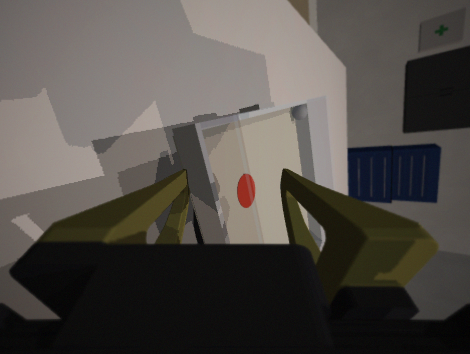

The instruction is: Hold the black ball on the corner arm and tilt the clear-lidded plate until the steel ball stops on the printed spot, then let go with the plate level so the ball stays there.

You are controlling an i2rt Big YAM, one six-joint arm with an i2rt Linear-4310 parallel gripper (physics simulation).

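The clear-lidded plate [320, 145] shows ahead of and between the fingers, its cream floor inside pale walls; its exact tilt cannot be told. The steel ball [299, 112] is in the far right corner, against the walls. The printed red spot [246, 190] lies nearer the middle, well apart from the ball. My gripper [235, 177] is shut on the black ball, with its yellow fingers standing apart; the ball itself is hidden behind the dark gripper body. A thin dark bar [198, 232], possibly part of the corner arm, shows beside the left finger. The plate's near end is hidden.
The pale table top [320, 65] carries broad shadows on the left and ends in an edge right of the plate. Beyond it are a blue slatted object [394, 173], a dark cabinet [437, 92] and a pale panel with a green cross [441, 30].
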